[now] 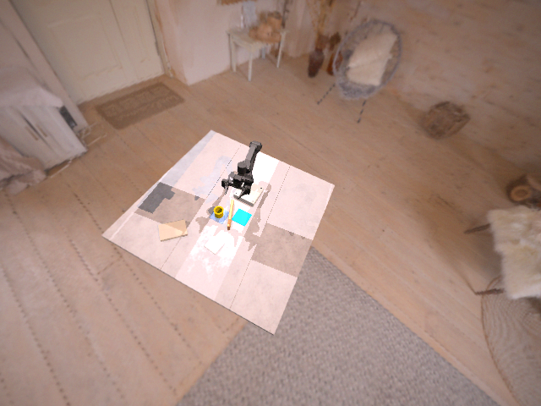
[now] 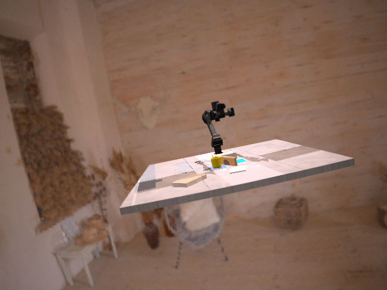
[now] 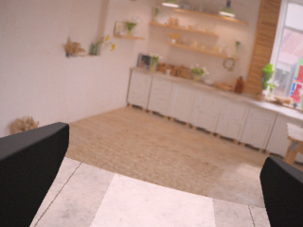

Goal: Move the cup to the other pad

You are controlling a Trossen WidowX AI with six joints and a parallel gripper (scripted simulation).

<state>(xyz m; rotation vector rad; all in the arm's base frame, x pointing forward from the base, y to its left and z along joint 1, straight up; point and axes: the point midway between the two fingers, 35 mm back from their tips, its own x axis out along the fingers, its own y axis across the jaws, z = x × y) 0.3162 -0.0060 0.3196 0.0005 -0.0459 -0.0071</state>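
The yellow cup lies 5 cm behind my gripper tip, 12 cm to the right of it and 33 cm below it. The rest, counted from my gripper tip: purple marble (4 cm behind, 11 cm to the right, 35 cm below); wooden bar (7 cm behind, 3 cm to the right, 35 cm below); red marble (3 cm behind, 12 cm to the right, 35 cm below).
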